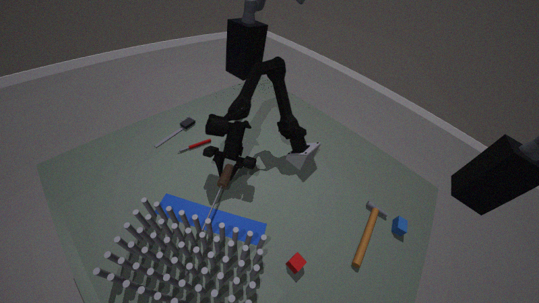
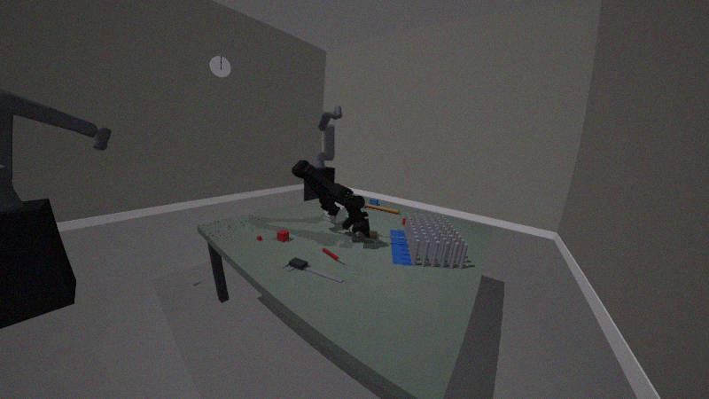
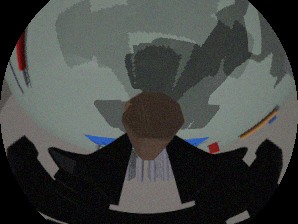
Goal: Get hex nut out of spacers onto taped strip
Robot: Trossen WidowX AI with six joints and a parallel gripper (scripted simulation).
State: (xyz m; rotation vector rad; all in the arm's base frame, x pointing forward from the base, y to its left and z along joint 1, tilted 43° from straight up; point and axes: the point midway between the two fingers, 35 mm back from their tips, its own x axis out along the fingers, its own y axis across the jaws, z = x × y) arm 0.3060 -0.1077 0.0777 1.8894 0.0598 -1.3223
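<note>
Now: the blue taped strip 13 cm ahead of my gripper tip, 7 cm to the left of it and 3 cm below it. Also, from my gripper tip: blue cube (33 cm behind, 63 cm to the left, 1 cm below); then red-handled screwdriver (1 cm behind, 24 cm to the right, 2 cm below); then hook tool (9 cm ahead, 5 cm to the left).
</note>
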